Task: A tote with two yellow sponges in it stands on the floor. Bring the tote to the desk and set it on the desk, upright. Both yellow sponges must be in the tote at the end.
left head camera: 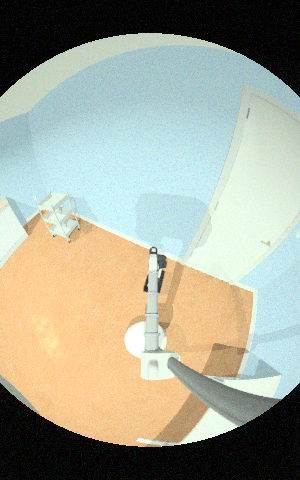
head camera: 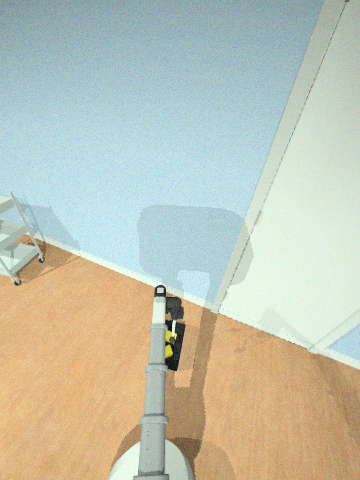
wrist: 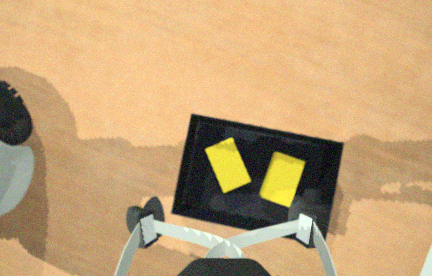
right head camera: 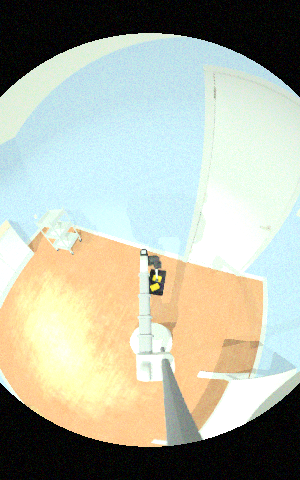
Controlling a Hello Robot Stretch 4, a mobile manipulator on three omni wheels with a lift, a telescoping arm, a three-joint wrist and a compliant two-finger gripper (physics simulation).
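Frame: origin at the robot's base, x right, y back, z down, level; centimetres.
Seen in the pictures: gripper, between the fingertips: (wrist: 226, 213).
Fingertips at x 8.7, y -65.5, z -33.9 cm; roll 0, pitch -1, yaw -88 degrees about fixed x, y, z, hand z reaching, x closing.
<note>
A point is followed by its place in that frame.
The black tote (head camera: 178, 350) {y -67.8, x 16.2, z 2.5 cm} (right head camera: 162, 286) {y -65.9, x 16.0, z 2.5 cm} (wrist: 183, 167) {y -56.5, x 5.8, z -4.8 cm} stands upright on the floor below my gripper. The arm partly covers it in the head view. Two yellow sponges lie inside, apart from each other: one sponge (head camera: 168, 352) {y -64.8, x 8.3, z -2.0 cm} (right head camera: 155, 287) {y -63.7, x 7.2, z -1.6 cm} (wrist: 227, 166) {y -65.4, x 6.0, z -2.0 cm} nearer my base, the other sponge (head camera: 170, 336) {y -76.2, x 9.8, z -2.0 cm} (wrist: 283, 179) {y -77.0, x 9.2, z -2.0 cm} farther out. My gripper (wrist: 226, 213) {y -65.5, x 8.7, z -33.9 cm} points down with its fingers well apart and nothing between them. In the wrist view the left fingertip shows outside the tote and the right one overlaps its near rim. Their height above the rim is hard to judge. I cannot identify the desk for certain.
A white three-shelf cart (head camera: 22, 256) {y -146.9, x -135.2, z -10.5 cm} (left head camera: 52, 201) {y -145.8, x -149.5, z -63.5 cm} (right head camera: 51, 218) {y -143.9, x -146.1, z -63.5 cm} stands at the wall on the left. A white door (head camera: 310, 200) {y -91.1, x 70.9, z -116.0 cm} (left head camera: 260, 190) {y -87.0, x 80.1, z -130.7 cm} (right head camera: 245, 175) {y -87.5, x 79.1, z -127.4 cm} is right of the tote. White furniture (left head camera: 255, 392) (right head camera: 240, 405) stands at lower right. The wall is just beyond the arm's end.
</note>
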